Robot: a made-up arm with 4 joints. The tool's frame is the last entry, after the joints. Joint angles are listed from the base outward. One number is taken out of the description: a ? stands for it. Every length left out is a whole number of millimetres.
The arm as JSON. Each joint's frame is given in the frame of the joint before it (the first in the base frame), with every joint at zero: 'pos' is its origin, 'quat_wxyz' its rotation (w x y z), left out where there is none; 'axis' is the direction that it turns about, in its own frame. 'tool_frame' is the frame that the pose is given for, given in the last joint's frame.
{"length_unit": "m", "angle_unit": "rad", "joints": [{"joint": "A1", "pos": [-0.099, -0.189, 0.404], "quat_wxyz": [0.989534, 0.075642, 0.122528, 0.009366], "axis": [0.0, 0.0, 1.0]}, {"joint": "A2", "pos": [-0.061, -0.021, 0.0], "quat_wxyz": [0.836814, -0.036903, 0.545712, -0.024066], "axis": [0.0, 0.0, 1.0]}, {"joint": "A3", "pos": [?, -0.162, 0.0], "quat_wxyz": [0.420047, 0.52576, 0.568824, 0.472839], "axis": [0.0, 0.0, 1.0]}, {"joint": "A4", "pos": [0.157, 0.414, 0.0], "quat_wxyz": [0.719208, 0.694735, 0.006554, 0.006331], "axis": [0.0, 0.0, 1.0]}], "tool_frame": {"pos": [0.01, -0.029, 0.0], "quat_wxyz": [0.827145, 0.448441, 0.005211, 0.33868]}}
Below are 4 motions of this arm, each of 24 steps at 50 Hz.
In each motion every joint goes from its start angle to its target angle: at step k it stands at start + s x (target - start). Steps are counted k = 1, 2, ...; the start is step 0. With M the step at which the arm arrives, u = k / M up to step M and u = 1 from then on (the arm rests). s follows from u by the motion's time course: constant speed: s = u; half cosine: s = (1 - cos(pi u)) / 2; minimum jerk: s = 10 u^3 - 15 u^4 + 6 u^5.
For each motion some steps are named. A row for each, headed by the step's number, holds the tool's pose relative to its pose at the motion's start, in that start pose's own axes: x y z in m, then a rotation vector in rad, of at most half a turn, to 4 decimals.
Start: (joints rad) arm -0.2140 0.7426 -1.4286 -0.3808
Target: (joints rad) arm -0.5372 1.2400 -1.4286 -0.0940
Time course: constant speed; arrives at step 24
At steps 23, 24:
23: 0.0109 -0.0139 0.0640 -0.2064 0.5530 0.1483
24: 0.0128 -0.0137 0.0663 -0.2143 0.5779 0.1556

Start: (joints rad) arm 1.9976 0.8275 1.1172 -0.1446
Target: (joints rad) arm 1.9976 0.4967 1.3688 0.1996
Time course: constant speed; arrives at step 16
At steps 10, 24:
10: -0.1020 -0.0070 0.0644 0.0380 0.3948 -0.0298
24: -0.1583 -0.0024 0.1165 0.0774 0.6186 -0.0695

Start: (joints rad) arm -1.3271 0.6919 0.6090 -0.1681
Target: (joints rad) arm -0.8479 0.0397 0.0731 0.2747
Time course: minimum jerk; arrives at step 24
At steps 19, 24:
19: 0.3491 0.0480 0.1268 -0.2586 0.4045 1.1080
24: 0.3688 0.0646 0.1335 -0.2889 0.4334 1.1811

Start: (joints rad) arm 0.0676 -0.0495 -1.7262 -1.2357
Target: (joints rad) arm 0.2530 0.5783 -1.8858 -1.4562
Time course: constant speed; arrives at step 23
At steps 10, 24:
10: 0.0991 0.0333 0.0432 -0.1159 -0.2337 0.2394
24: 0.1959 0.1207 0.1133 -0.2251 -0.5462 0.5566

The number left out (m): -0.071
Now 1 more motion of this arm.
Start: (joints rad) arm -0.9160 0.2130 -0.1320 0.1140
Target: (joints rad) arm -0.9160 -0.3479 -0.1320 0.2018
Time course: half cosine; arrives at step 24
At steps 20, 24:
20: 0.0291 0.0001 -0.0259 0.2674 0.4390 0.3170
24: 0.0307 0.0007 -0.0282 0.2868 0.4703 0.3399

